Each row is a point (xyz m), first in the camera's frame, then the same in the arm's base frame.
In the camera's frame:
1: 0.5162 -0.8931 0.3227
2: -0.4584 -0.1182 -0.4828
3: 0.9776 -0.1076 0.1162
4: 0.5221 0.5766 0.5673
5: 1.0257 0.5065 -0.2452
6: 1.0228 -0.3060 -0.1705
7: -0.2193 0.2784 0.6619
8: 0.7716 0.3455 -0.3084
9: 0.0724 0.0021 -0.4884
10: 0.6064 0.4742 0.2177
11: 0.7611 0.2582 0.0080
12: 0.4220 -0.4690 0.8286
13: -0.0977 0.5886 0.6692
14: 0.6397 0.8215 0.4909
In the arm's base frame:
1: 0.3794 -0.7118 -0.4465
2: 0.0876 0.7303 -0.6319
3: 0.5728 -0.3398 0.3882
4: -0.2490 -0.0392 0.7251
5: 0.6668 0.2322 0.8054
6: 0.8661 -0.2812 0.2034
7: -0.6933 0.0739 0.0638
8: 0.6004 0.3017 0.5134
9: 0.3910 0.5542 -0.2157
10: 0.0836 0.0983 0.6235
11: 0.3975 0.0436 0.5093
12: -0.1704 -0.7661 -0.0731
13: -0.7182 0.1893 0.3755
14: -0.1968 0.0972 0.9666

